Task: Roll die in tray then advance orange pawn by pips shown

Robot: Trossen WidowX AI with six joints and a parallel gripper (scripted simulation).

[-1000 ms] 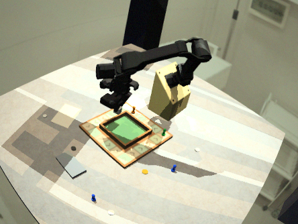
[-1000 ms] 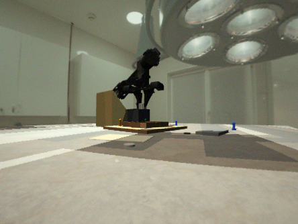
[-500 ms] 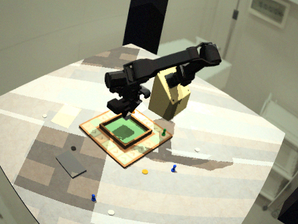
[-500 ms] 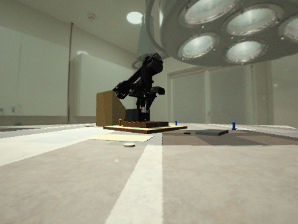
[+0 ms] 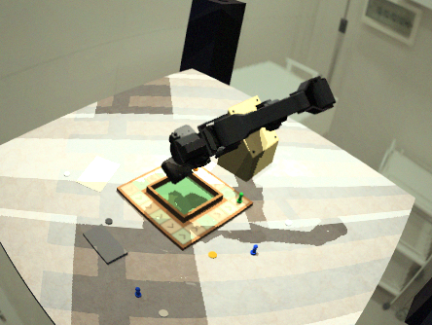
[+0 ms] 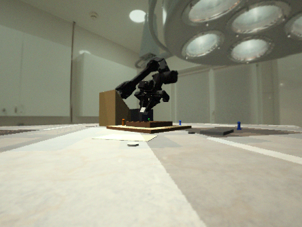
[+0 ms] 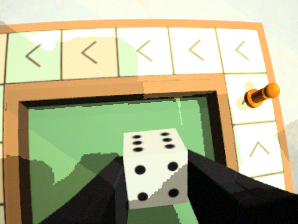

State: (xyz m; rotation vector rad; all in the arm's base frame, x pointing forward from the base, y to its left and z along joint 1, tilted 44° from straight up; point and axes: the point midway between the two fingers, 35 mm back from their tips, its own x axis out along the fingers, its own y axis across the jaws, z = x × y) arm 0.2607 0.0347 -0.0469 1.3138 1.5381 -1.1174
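Right now the orange pawn is 11 cm behind my gripper tip, 5 cm below it and 4 cm to the right of it. From my gripper tip the other things lie so: green pawn: 14 cm to the left, 10 cm behind, 5 cm below; then white die: right at my gripper tip; then green tray: 7 cm below, 2 cm to the left, 1 cm ahead.
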